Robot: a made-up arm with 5 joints.
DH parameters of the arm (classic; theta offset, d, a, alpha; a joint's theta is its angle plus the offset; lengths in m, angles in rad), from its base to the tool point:
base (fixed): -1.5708 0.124 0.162 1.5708
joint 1: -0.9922 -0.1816 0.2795 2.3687
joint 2: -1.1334 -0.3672 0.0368 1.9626
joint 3: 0.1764 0 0.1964 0
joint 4: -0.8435 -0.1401 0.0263 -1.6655
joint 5: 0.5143 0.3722 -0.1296 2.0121
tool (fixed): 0.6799 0.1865 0 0
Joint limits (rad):
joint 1: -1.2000..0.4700
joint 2: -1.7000..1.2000
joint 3: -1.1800..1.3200
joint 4: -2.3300..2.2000
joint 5: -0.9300..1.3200
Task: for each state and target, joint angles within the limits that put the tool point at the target. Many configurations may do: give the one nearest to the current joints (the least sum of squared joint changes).
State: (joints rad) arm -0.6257 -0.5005 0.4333 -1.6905 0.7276
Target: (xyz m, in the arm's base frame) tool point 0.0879 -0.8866 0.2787
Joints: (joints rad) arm 0.0052 -0.6123 0.2287 -1.6147 0.7260
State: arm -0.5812 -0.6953 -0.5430 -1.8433 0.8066
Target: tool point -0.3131 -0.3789 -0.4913
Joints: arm -1.0657 -0.6473 -0.7022 -1.9852 0.9640
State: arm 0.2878 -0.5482 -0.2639 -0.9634 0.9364
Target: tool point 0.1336 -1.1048 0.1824
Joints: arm 0.2542 -0.0003 -0.3398 -0.3539 1.3200
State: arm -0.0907 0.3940 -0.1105 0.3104 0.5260
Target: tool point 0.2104 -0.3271 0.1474
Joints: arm 0.4532 0.1480 0.4638 0.9522 0.1084
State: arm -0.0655 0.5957 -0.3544 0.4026 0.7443
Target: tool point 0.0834 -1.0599 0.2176
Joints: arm 0.4700 0.4985 -0.6716 0.2537 0.7097
